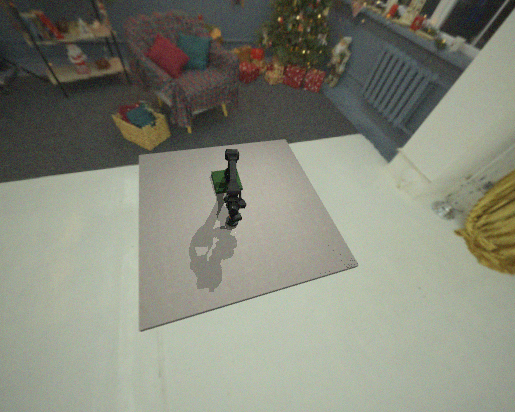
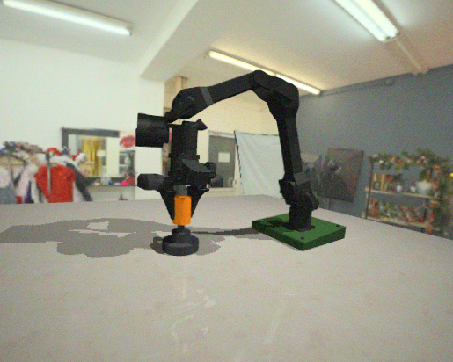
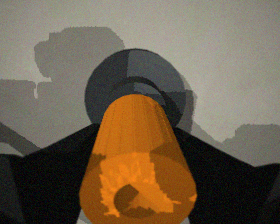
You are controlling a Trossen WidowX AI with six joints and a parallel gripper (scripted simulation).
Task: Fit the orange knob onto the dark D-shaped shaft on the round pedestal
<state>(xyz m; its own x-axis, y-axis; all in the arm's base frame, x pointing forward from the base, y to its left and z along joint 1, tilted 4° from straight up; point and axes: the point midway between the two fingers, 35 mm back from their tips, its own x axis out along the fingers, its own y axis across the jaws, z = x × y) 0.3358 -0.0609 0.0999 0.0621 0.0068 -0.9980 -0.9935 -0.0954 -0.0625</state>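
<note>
The orange knob is 20 mm above my gripper tip. Also, from my gripper tip: dark round pedestal: 40 mm below.
</note>
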